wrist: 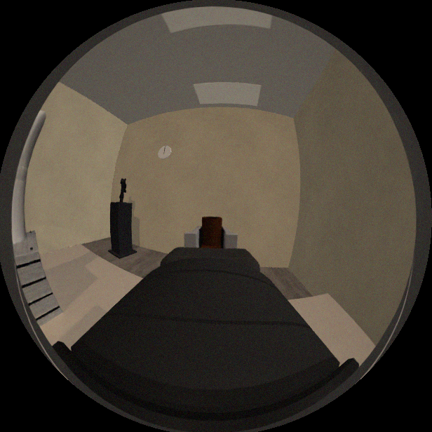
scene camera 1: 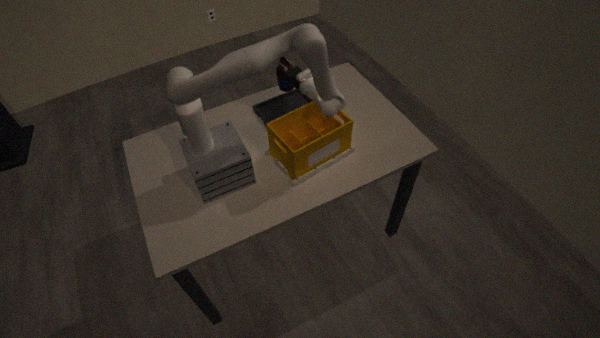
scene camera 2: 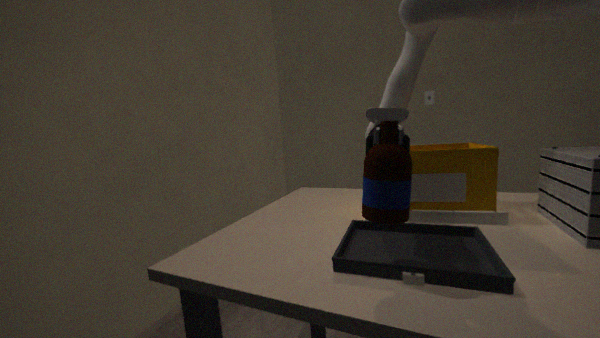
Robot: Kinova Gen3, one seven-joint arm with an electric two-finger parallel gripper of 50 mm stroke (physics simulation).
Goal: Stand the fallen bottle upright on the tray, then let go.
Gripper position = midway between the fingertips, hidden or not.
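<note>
Here is my gripper (wrist: 211, 233), and I can see a brown bottle (scene camera 2: 387, 174) as well.
</note>
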